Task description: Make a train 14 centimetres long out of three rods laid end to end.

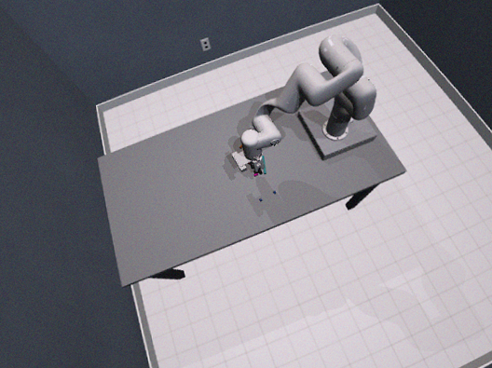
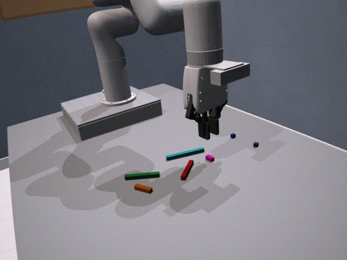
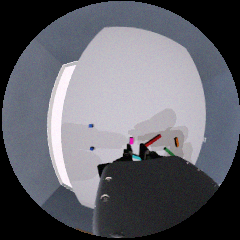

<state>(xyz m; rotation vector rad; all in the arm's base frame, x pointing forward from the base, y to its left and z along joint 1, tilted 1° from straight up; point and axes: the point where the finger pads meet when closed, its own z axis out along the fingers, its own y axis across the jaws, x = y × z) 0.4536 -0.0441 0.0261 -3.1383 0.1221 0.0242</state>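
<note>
The magenta rod is 80 mm below my hand. Also, from my hand: green rod: 150 mm to the right, 80 mm below, 70 mm behind; then red rod: 80 mm below, 70 mm to the right, 10 mm behind; then turquoise rod: 80 mm below, 60 mm behind, 20 mm to the right.
</note>
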